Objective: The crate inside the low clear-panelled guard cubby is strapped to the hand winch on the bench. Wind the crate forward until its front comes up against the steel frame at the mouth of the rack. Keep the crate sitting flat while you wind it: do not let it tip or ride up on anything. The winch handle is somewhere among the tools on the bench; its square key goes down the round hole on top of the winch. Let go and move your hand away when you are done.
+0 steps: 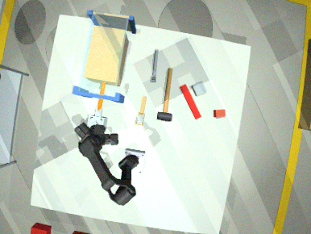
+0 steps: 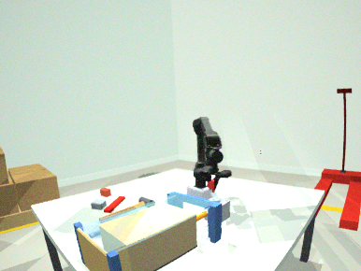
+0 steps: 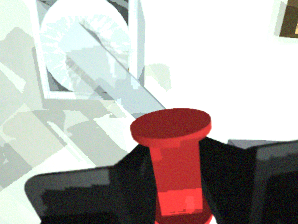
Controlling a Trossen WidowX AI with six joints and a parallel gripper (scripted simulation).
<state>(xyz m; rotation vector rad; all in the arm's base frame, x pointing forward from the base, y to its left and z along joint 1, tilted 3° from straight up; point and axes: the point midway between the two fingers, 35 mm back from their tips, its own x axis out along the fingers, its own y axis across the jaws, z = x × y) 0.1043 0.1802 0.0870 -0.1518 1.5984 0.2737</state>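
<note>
The winch handle lies 2 cm ahead of my gripper tip, 3 cm to the left of it and 1 cm below it. Also, from my gripper tip: winch: 5 cm ahead, 7 cm to the left, 9 cm below; then red grip: 2 cm above; then blue frame: 22 cm ahead, 9 cm to the left, 1 cm below.
</note>
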